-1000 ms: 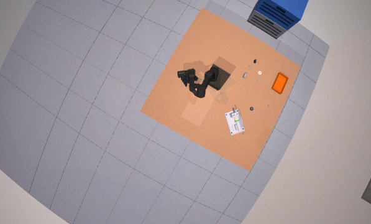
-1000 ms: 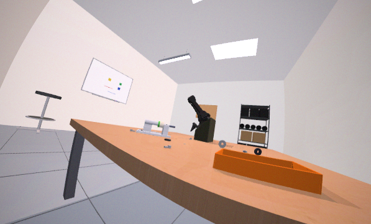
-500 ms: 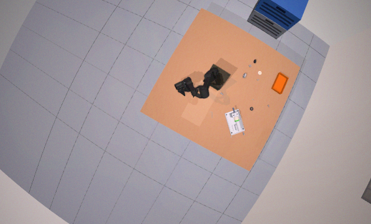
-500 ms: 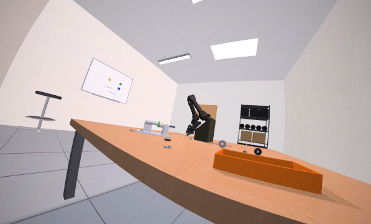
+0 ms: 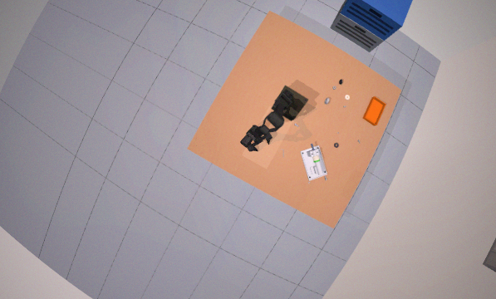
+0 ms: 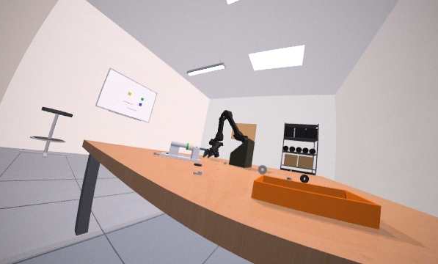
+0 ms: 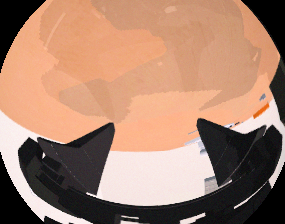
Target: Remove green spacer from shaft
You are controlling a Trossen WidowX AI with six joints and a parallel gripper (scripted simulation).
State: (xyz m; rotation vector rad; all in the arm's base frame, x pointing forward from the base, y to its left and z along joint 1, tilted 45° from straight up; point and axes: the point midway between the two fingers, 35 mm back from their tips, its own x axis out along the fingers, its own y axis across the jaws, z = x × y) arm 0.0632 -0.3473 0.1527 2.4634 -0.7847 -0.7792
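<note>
My gripper tip is now 33 cm short of the grey shaft, 16 cm to the right of it and 7 cm below it. From my gripper tip the other things lie so: black piece: 45 cm ahead, 34 cm to the left, 1 cm below; orange tray: 57 cm ahead, 75 cm to the left; green spacer: 36 cm ahead, 14 cm to the left, 7 cm above.
</note>
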